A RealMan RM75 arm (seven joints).
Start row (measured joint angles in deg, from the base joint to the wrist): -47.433, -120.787, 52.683, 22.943, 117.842, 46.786, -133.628
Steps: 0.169, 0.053, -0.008, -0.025, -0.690, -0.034, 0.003; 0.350, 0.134, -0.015, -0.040, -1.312, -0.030, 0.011; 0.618, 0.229, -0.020, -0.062, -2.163, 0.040, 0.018; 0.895, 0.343, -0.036, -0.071, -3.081, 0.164, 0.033; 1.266, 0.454, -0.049, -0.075, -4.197, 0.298, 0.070; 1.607, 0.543, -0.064, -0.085, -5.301, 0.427, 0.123; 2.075, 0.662, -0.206, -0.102, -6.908, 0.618, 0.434; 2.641, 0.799, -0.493, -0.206, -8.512, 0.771, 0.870; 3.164, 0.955, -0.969, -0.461, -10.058, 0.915, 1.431; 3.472, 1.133, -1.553, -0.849, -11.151, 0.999, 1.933; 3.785, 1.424, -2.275, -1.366, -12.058, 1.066, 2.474; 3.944, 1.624, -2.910, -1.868, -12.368, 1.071, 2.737; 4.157, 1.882, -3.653, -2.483, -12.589, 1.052, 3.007; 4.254, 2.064, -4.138, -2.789, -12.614, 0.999, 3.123; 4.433, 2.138, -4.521, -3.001, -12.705, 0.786, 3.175; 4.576, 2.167, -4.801, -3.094, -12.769, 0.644, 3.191; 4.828, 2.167, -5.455, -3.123, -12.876, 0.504, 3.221; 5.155, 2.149, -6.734, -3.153, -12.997, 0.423, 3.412; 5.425, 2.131, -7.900, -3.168, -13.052, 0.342, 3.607
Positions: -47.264, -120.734, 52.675, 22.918, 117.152, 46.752, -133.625; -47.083, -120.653, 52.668, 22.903, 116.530, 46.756, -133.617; -46.815, -120.558, 52.663, 22.881, 115.679, 46.826, -133.610; -46.538, -120.444, 52.647, 22.872, 114.761, 46.950, -133.595; -46.167, -120.333, 52.634, 22.868, 113.645, 47.084, -133.558; -45.826, -120.244, 52.619, 22.858, 112.541, 47.213, -133.505; -45.358, -120.125, 52.477, 22.841, 110.934, 47.404, -133.194; -44.792, -119.988, 52.190, 22.737, 109.330, 47.557, -132.758; -44.269, -119.832, 51.714, 22.482, 107.784, 47.701, -132.197; -43.961, -119.654, 51.130, 22.094, 106.691, 47.785, -131.695; -43.648, -119.363, 50.408, 21.577, 105.784, 47.852, -131.154; -43.489, -119.163, 49.773, 21.075, 105.474, 47.857, -130.891; -43.276, -118.905, 49.030, 20.460, 105.253, 47.838, -130.621; -43.179, -118.723, 48.545, 20.154, 105.228, 47.785, -130.505; -43.000, -118.649, 48.162, 19.942, 105.137, 47.572, -130.453; -42.857, -118.620, 47.882, 19.849, 105.073, 47.430, -130.437; -42.605, -118.620, 47.228, 19.820, 104.966, 47.290, -130.407; -42.278, -118.638, 45.949, 19.790, 104.845, 47.209, -130.216; -42.008, -118.656, 44.783, 19.775, 104.790, 47.128, -130.021
